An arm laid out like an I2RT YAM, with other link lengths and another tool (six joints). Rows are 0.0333 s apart.
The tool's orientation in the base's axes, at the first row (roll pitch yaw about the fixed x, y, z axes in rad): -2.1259 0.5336 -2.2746
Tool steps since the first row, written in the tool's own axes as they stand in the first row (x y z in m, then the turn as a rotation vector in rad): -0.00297 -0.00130 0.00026 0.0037 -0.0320 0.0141; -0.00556 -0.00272 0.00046 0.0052 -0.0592 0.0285; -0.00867 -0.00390 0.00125 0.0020 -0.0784 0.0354; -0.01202 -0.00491 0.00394 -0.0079 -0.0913 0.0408
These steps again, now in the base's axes. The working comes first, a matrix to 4 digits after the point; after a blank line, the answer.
The tool's axes in the first row as the columns of a matrix, in the base's axes (used below as rounded here):
-0.5572 -0.1221 0.8214
-0.6564 0.6706 -0.3456
-0.5086 -0.7317 -0.4538

0.00203 0.00099 0.00234 0.0134 -0.0288 0.0151; 0.00381 0.00167 0.00461 0.0277 -0.0530 0.0277; 0.00633 0.00264 0.00670 0.0375 -0.0661 0.0403; 0.01053 0.00324 0.00792 0.0491 -0.0701 0.0523
